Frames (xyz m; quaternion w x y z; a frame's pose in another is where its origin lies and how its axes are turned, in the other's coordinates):
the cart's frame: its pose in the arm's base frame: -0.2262 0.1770 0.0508 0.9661 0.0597 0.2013 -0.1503
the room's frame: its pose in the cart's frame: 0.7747 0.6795 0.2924 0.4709 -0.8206 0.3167 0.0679
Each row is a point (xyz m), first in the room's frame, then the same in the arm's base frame.
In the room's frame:
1: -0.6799 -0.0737 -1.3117
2: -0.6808 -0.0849 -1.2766
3: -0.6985 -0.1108 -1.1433
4: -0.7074 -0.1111 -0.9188
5: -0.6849 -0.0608 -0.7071
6: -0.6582 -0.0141 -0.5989
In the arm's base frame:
1: 0.2857 -0.1202 1.2577
2: 0.3030 -0.0903 1.2447
3: 0.3480 0.0304 1.1983
4: 0.3934 0.2195 1.0858
5: 0.4033 0.3775 0.9349
6: 0.3956 0.4485 0.8373

